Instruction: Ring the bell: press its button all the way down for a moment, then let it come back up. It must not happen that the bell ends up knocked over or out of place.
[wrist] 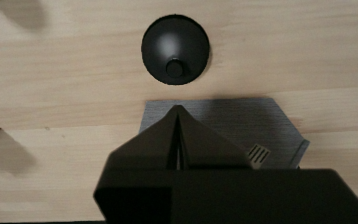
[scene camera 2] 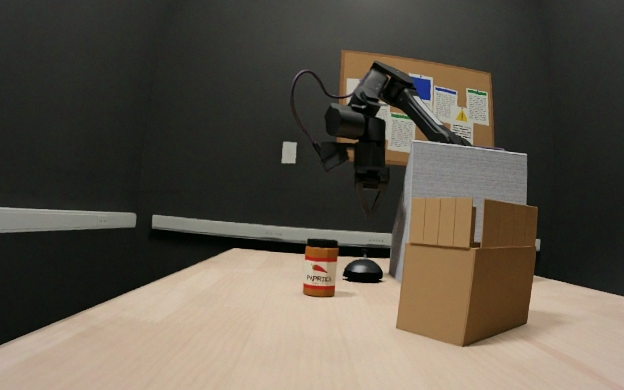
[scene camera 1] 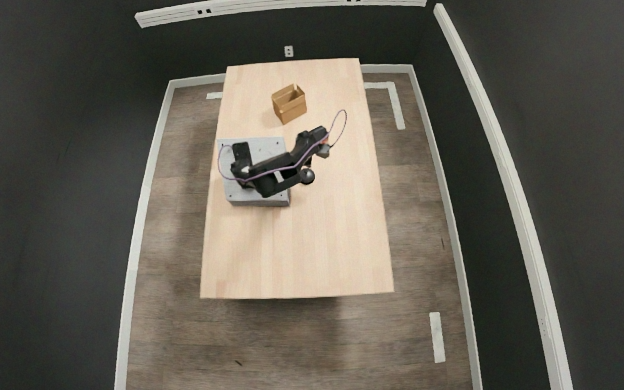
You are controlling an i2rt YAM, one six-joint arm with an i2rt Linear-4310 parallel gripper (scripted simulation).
Path:
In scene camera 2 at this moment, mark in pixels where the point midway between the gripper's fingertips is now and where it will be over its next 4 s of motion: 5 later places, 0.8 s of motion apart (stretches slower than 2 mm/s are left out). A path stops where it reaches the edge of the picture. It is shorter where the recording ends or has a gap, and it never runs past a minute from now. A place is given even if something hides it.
My gripper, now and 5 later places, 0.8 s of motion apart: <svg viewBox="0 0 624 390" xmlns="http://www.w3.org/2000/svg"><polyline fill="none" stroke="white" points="369,218 369,227 366,241 366,244 367,249 365,251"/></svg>

